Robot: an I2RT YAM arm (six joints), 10 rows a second.
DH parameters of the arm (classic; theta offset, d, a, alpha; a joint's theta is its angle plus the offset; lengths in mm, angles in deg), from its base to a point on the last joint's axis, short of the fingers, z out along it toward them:
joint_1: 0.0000 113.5 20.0 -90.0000
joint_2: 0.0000 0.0 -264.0 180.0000
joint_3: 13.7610 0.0 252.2 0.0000
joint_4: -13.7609 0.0 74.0 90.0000
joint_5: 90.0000 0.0 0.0 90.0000
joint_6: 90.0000 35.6 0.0 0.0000
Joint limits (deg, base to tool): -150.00..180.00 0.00..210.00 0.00..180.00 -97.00..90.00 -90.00..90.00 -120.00..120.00
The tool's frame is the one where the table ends.
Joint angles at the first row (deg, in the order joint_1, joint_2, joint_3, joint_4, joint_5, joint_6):
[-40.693, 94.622, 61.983, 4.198, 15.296, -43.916]
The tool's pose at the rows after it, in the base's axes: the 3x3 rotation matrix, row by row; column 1 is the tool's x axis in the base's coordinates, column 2 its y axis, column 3 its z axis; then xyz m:
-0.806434 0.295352 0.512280; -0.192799 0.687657 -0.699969; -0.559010 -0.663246 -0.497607; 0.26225 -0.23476 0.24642
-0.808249 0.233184 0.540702; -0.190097 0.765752 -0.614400; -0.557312 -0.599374 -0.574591; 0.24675 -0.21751 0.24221
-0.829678 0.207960 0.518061; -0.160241 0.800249 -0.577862; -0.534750 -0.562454 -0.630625; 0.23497 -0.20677 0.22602
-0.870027 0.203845 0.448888; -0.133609 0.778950 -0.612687; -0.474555 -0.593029 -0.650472; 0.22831 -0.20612 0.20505
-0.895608 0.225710 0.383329; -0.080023 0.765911 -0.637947; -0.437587 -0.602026 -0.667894; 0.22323 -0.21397 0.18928
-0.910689 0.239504 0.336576; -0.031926 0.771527 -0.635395; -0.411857 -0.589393 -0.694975; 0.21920 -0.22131 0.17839
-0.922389 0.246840 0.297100; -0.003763 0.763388 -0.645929; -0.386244 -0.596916 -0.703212; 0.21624 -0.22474 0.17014
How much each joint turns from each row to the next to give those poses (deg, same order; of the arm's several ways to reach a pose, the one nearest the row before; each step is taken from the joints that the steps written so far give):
[-0.001, -5.158, -3.770, -3.446, -3.952, 0.650]
[0.000, -4.307, -3.191, -5.949, -4.839, 0.775]
[0.001, -1.840, -4.040, -1.801, -0.745, 0.746]
[-0.266, 0.959, -3.616, 2.615, 3.937, -1.173]
[-1.424, 2.349, -1.224, 1.743, 2.591, 0.202]
[-1.413, 2.123, 0.040, -0.305, 0.755, 0.600]
[-0.653, 1.314, -0.522, 0.723, 1.616, 0.015]

